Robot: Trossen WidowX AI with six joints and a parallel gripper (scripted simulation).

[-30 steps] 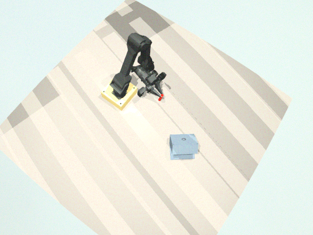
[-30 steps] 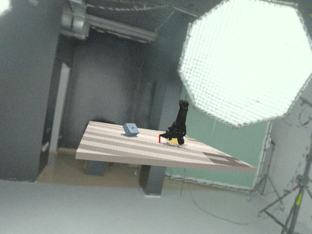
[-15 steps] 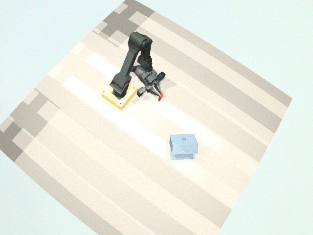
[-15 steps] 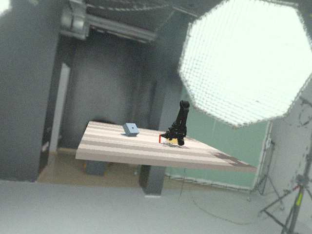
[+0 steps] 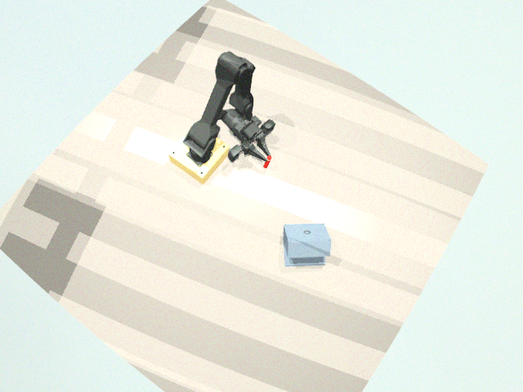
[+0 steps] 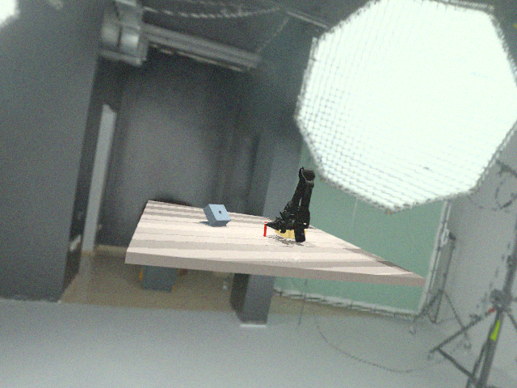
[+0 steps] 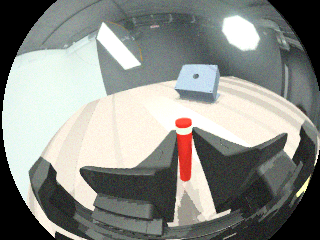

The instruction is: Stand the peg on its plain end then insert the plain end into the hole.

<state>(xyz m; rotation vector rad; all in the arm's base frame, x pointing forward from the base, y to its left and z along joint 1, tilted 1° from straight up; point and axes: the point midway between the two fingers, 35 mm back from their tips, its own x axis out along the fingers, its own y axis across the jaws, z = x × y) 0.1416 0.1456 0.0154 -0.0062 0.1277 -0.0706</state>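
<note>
The red peg lies 1 cm below my gripper tip. From my gripper tip the other things lie so: sloped panel (27 cm ahead, 12 cm to the right, 1 cm below).
</note>
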